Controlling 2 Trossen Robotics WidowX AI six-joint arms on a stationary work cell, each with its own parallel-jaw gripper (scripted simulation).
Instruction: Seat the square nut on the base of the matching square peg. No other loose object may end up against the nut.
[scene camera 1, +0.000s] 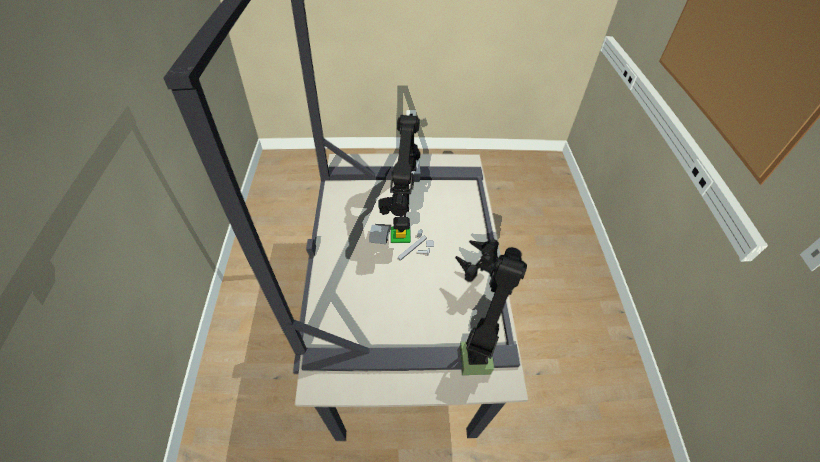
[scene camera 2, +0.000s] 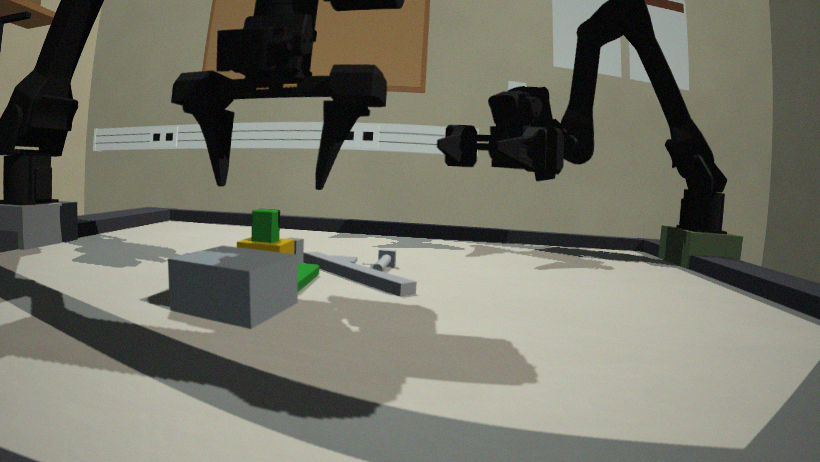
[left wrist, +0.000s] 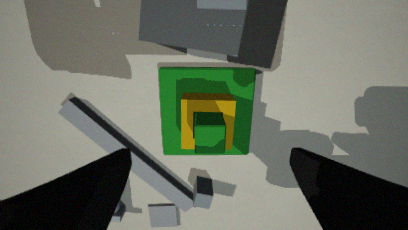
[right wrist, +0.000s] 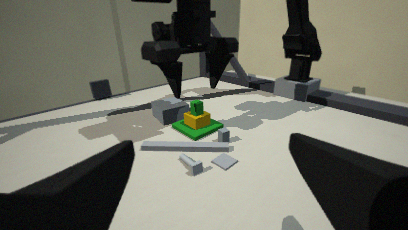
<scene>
I see my left gripper (scene camera 2: 267, 187), my right gripper (scene camera 2: 466, 144), a grey block (scene camera 2: 244, 287) and a long grey bar (scene camera 2: 387, 282).
The grey block shows as well in the right wrist view (right wrist: 170, 110). The long grey bar is seen too in the left wrist view (left wrist: 79, 115) and in the right wrist view (right wrist: 146, 145). My left gripper is seen too in the left wrist view (left wrist: 211, 155) and in the right wrist view (right wrist: 196, 92).
</scene>
